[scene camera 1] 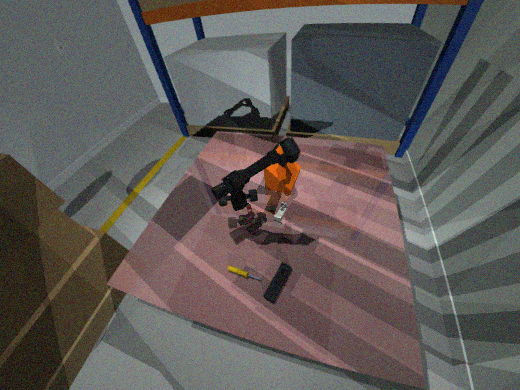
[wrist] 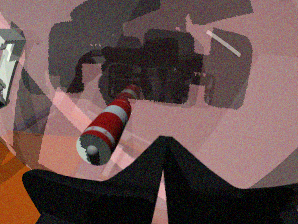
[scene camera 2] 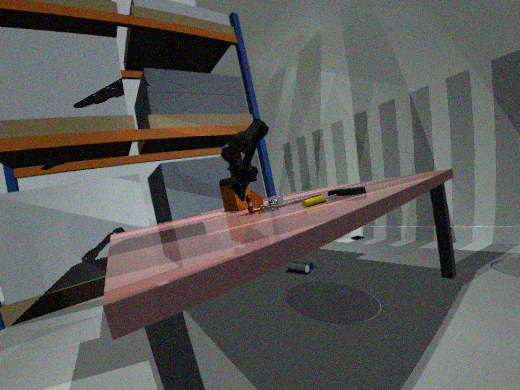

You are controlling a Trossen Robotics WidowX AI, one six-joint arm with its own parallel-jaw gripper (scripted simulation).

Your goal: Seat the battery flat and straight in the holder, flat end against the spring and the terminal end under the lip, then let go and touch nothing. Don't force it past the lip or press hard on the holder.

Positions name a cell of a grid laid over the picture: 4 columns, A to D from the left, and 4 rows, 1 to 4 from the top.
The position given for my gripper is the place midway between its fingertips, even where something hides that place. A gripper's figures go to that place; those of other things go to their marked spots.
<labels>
My gripper (wrist: C3) is 0.10 m from the lens. A battery (wrist: B3) is 0.09 m from the lens.
</labels>
